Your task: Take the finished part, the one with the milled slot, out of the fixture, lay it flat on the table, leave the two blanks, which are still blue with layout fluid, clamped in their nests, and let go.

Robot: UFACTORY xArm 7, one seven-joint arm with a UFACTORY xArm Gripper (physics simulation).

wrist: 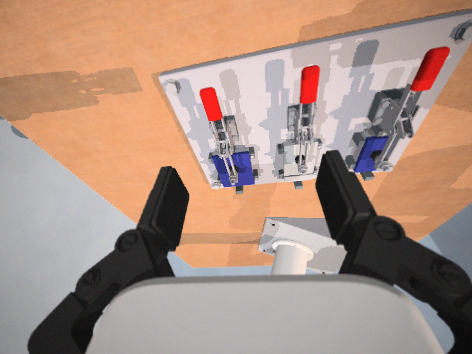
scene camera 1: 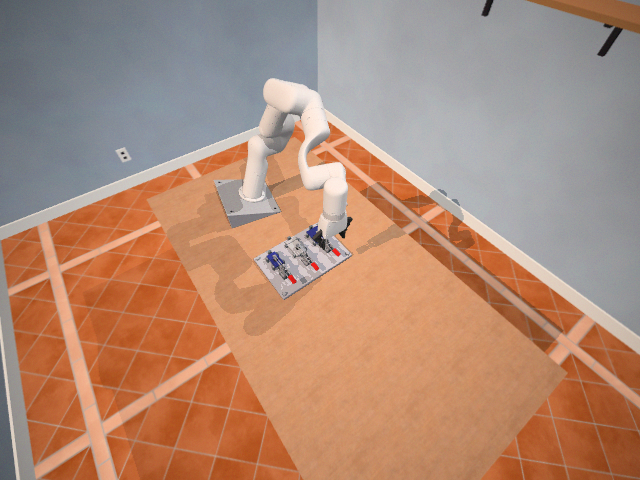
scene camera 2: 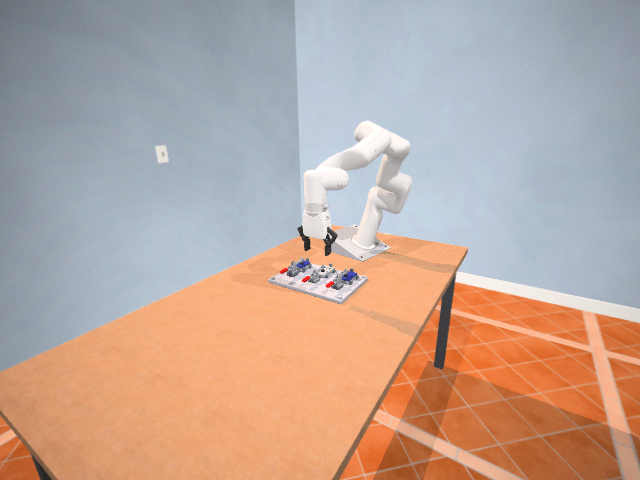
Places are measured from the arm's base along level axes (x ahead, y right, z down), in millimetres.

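Pixels of known places: gripper, between the fingertips: [wrist: 247, 174] [scene camera 1: 331, 241] [scene camera 2: 317, 252]; arm's base, origin of its link: [wrist: 292, 248] [scene camera 1: 251, 194] [scene camera 2: 363, 242].
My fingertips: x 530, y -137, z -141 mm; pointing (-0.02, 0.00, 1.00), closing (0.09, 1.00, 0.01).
Note:
For each thing: its middle in the pictures, then the offset to it from my fingertips. "pt": a spot on its surface instead. Level surfaces: height alone.
- finished part, middle of its body: [wrist: 298, 162] [scene camera 1: 295, 246] [scene camera 2: 324, 271] dx -147, dy +88, dz +153 mm
- fixture plate, middle of its body: [wrist: 298, 130] [scene camera 2: 318, 279] [scene camera 1: 303, 257] dx -95, dy +81, dz +171 mm
- middle nest, a spot on its surface: [wrist: 309, 82] [scene camera 2: 305, 278] [scene camera 1: 316, 266] pt dx -2, dy +67, dz +127 mm
- wooden table, height of its surface: dz +179 mm
The finished part [scene camera 1: 295, 248] [scene camera 2: 326, 269] [wrist: 291, 172] is pale and sits in the middle nest of the fixture plate [scene camera 1: 285, 290] [scene camera 2: 315, 290] [wrist: 250, 90]; its slot is not clear. A clamp arm crosses it. One blue blank [scene camera 1: 311, 232] [scene camera 2: 349, 275] [wrist: 246, 170] is in the nest at the left in the wrist view, the other blue blank [scene camera 1: 272, 260] [scene camera 2: 302, 264] [wrist: 366, 152] at the right. Clamp arms reach over both. My gripper [scene camera 1: 333, 240] [scene camera 2: 317, 251] [wrist: 247, 174] is open and empty, pointing down, well above the table. In scene camera 1 it partly covers a blank.
Each nest's clamp has a red handle, as at the middle nest [scene camera 1: 314, 266] [scene camera 2: 306, 279] [wrist: 309, 82], on the side away from my base [scene camera 1: 235, 219] [scene camera 2: 361, 253] [wrist: 280, 232]. The fixture lies on the wooden table [scene camera 1: 392, 361] [scene camera 2: 206, 361] [wrist: 100, 45]. Walls stand behind and along one side.

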